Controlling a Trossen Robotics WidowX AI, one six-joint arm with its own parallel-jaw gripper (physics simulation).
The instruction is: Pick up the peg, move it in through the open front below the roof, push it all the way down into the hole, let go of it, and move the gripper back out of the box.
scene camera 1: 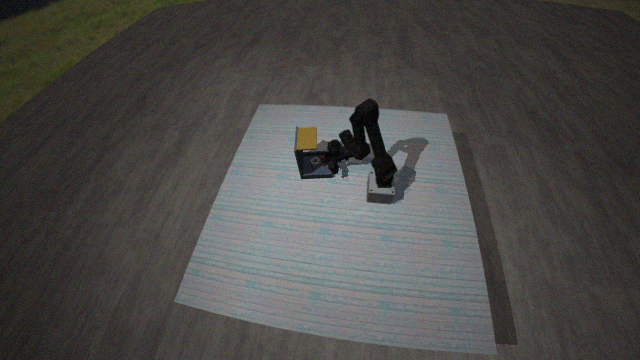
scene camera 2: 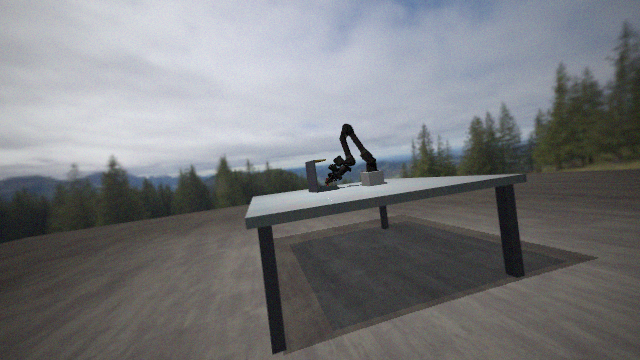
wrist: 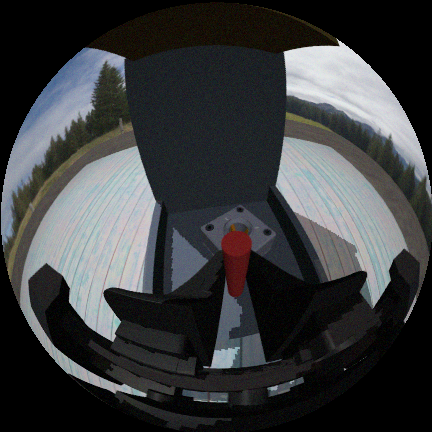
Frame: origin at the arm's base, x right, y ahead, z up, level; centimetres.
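Seen in the pictures: gripper, fingertip midpoint: (scene camera 1: 321, 160) (scene camera 2: 325, 183) (wrist: 234, 255); arm's base, origin of the base link: (scene camera 1: 383, 181) (scene camera 2: 372, 171).
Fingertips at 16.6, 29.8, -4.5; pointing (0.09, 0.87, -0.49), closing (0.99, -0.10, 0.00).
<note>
Offsets run from my fingertips to a thing's top centre, as dx, dy, dz. "pt": to the spot under its first point. Level surfaces: height alone.
The red peg @(-0.1, -1.3, +3.5) (scene camera 1: 323, 160) (wrist: 236, 265) stands roughly upright between the fingers, in front of the hole block. My gripper (scene camera 1: 327, 162) (scene camera 2: 328, 180) (wrist: 234, 255) is shut on the peg, low at the box's open front and below roof height. Whether the peg's foot touches the box floor cannot be told. The grey square block @(+1.0, +3.4, -1.2) (scene camera 1: 314, 160) (wrist: 217, 225) sits on the box floor behind the peg. Its round hole @(pt +1.1, +4.3, -1.9) (wrist: 237, 224) shows orange inside and is partly hidden by the peg top. The box @(+0.1, +2.6, +17.1) (scene camera 2: 312, 177) (wrist: 210, 125) has a tall dark back wall and a yellow roof @(pt -0.6, +5.3, +17.1) (scene camera 1: 307, 138) (scene camera 2: 320, 160) (wrist: 215, 30).
Low dark side walls (wrist: 159, 250) (wrist: 295, 240) run along both sides of the box floor in the wrist view. The arm's grey base (scene camera 1: 381, 195) (scene camera 2: 372, 178) stands on the table @(dz -5.3) (scene camera 1: 325, 260) (scene camera 2: 310, 202) to the right of the box. The roof overhangs the rear part of the box.
</note>
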